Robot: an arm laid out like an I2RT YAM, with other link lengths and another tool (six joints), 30 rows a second.
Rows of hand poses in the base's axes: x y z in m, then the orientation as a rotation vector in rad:
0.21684 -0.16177 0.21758 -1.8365 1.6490 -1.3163
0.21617 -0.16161 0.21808 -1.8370 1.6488 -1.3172
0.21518 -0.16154 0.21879 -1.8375 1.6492 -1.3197
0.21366 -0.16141 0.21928 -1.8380 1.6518 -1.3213
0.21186 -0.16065 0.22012 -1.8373 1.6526 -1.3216
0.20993 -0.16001 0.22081 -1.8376 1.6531 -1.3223
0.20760 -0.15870 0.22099 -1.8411 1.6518 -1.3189
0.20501 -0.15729 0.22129 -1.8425 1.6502 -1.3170
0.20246 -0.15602 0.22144 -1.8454 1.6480 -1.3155
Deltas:
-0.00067 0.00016 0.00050 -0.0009 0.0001 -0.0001
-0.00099 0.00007 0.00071 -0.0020 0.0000 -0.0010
-0.00152 0.00013 0.00049 -0.0014 0.0011 -0.0023
-0.00180 0.00076 0.00084 0.0001 -0.0002 -0.0007
-0.00193 0.00064 0.00069 -0.0006 0.0003 -0.0005
-0.00233 0.00131 0.00018 0.0006 0.0025 0.0025
-0.00259 0.00141 0.00030 0.0006 0.0007 0.0019
-0.00255 0.00127 0.00015 -0.0004 0.0013 0.0024

